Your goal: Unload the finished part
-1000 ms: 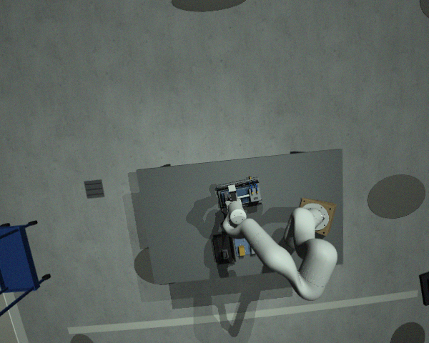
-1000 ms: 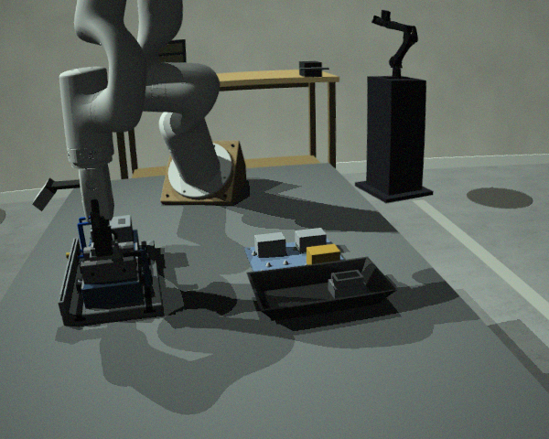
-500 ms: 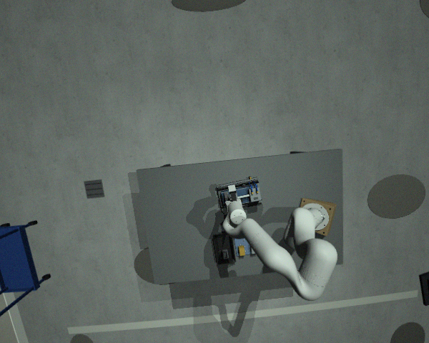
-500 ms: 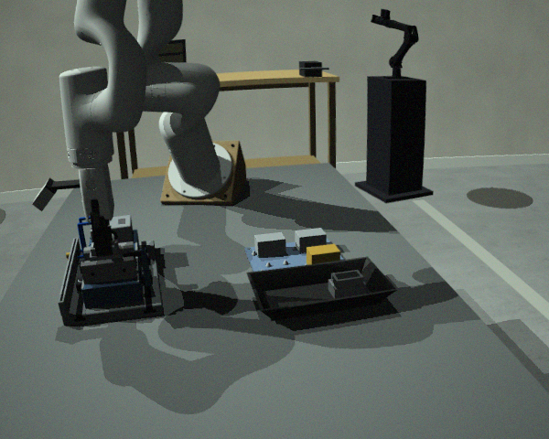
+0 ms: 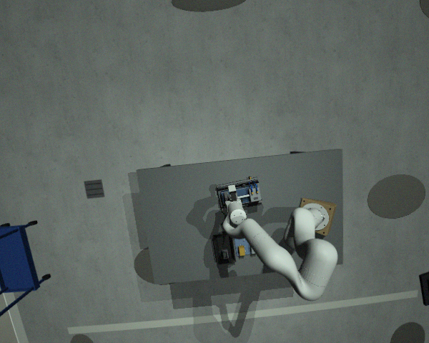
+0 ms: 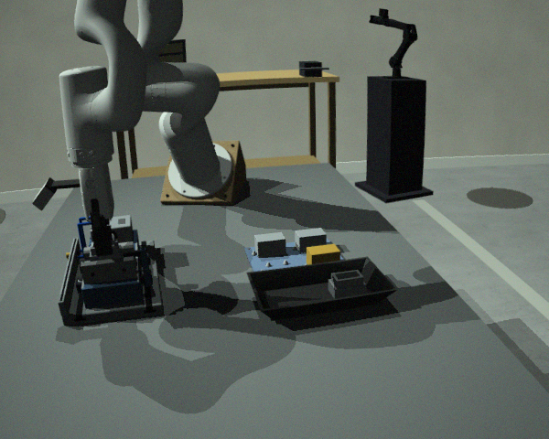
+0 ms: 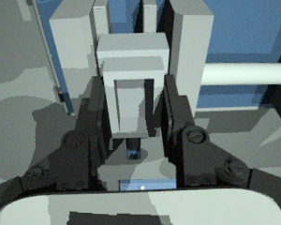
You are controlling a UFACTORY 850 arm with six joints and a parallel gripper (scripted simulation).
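Now: the white screw rod 8 cm behind my hand, 1 cm to the left of it and 4 cm below it. Round my hand: yellow block (5 cm ahead, 42 cm to the left, 10 cm below); blue plate (39 cm to the left, 12 cm below).
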